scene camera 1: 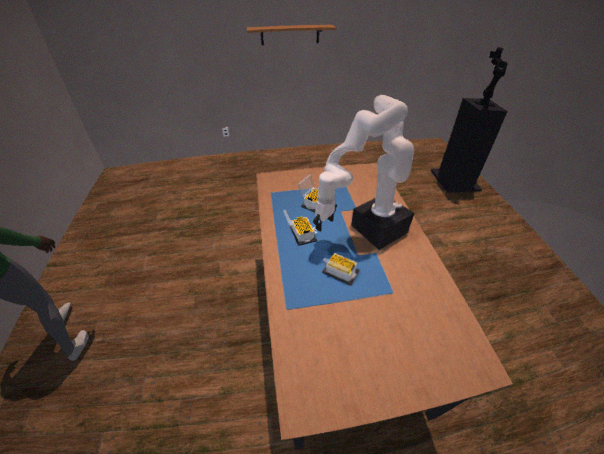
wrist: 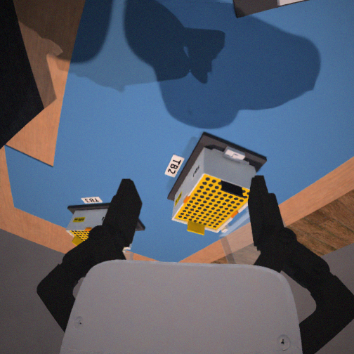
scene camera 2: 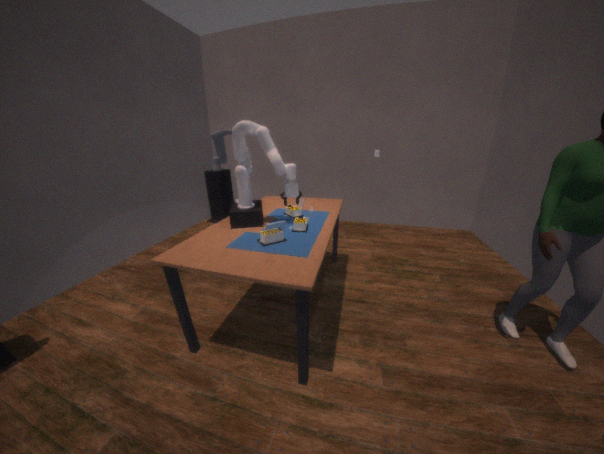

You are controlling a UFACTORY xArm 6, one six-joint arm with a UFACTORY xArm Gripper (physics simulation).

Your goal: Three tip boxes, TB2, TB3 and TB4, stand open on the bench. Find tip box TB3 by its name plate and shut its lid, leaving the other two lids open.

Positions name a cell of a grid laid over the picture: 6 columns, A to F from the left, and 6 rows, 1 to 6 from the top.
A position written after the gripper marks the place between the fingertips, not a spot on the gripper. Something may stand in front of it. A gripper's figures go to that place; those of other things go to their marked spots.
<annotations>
The gripper (wrist: D4): 15 cm from the lens. A tip box (wrist: B4): 48 cm from the lens.
</annotations>
